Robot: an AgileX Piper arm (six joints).
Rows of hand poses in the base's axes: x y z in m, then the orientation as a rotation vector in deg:
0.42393 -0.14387 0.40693 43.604 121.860 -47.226
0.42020 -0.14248 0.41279 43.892 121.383 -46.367
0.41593 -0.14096 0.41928 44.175 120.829 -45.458
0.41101 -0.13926 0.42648 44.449 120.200 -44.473
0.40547 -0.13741 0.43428 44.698 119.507 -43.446
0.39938 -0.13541 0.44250 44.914 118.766 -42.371
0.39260 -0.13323 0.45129 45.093 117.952 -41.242
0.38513 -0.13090 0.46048 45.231 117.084 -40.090
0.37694 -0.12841 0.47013 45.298 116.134 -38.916
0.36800 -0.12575 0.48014 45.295 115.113 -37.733
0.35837 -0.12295 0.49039 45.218 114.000 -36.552
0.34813 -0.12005 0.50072 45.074 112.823 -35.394
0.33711 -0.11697 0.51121 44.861 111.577 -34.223
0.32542 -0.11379 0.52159 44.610 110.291 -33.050
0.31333 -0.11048 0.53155 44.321 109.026 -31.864
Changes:
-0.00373 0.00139 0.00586 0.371 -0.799 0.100
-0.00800 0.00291 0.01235 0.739 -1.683 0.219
-0.01292 0.00461 0.01955 1.118 -2.662 0.369
-0.01846 0.00646 0.02735 1.489 -3.711 0.549
-0.02455 0.00846 0.03557 1.861 -4.818 0.768
-0.03133 0.01064 0.04436 2.225 -6.008 1.030
-0.03880 0.01297 0.05355 2.571 -7.250 1.326
-0.04699 0.01546 0.06320 2.877 -8.567 1.680
-0.05593 0.01812 0.07321 3.138 -9.945 2.085
-0.06556 0.02092 0.08346 3.340 -11.397 2.542
-0.07580 0.02382 0.09379 3.483 -12.892 3.037
-0.08682 0.02690 0.10428 3.586 -14.448 3.586
-0.09851 0.03008 0.11466 3.666 -16.038 4.164
-0.11060 0.03339 0.12462 3.757 -17.614 4.775

